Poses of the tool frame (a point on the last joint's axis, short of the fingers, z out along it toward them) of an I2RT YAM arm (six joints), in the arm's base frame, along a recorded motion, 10 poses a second.
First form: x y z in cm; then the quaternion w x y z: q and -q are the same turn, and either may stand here.
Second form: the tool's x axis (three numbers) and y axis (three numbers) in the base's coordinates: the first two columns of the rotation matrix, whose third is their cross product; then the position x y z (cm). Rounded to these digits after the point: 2 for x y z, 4 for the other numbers.
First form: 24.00, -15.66, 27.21, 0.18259, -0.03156, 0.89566, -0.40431
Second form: -0.9313, -0.2042, -0.3016, 0.0911, 0.6711, -0.7358, 24.00, -15.66, 27.21
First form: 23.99, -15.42, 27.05, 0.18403, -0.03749, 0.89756, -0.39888
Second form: -0.9295, -0.2141, -0.3005, 0.0795, 0.6790, -0.7298, 23.99, -15.42, 27.05
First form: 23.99, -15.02, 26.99, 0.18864, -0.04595, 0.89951, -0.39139
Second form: -0.9246, -0.2303, -0.3034, 0.0650, 0.6894, -0.7215, 23.99, -15.02, 26.99
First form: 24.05, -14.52, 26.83, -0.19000, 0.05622, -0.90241, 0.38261
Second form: -0.9215, -0.2469, -0.2999, 0.0439, 0.7009, -0.7119, 24.05, -14.52, 26.83
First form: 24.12, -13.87, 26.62, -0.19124, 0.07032, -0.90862, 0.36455
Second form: -0.9170, -0.2672, -0.2963, 0.0116, 0.7243, -0.6894, 24.12, -13.87, 26.62
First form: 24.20, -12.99, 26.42, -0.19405, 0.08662, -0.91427, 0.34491
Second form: -0.9097, -0.2922, -0.2951, -0.0245, 0.7471, -0.6643, 24.20, -12.99, 26.42
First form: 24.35, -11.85, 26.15, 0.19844, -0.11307, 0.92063, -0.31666
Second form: -0.8957, -0.3339, -0.2938, -0.0825, 0.7739, -0.6279, 24.35, -11.85, 26.15
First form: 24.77, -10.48, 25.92, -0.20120, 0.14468, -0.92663, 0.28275
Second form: -0.8772, -0.3819, -0.2911, -0.1544, 0.7982, -0.5822, 24.77, -10.48, 25.92
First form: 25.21, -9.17, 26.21, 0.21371, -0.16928, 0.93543, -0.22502
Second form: -0.8513, -0.4129, -0.3236, -0.2205, 0.8414, -0.4933, 25.21, -9.17, 26.21
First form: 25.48, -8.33, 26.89, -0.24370, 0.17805, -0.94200, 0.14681
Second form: -0.8178, -0.4070, -0.4068, -0.2639, 0.8935, -0.3634, 25.48, -8.33, 26.89
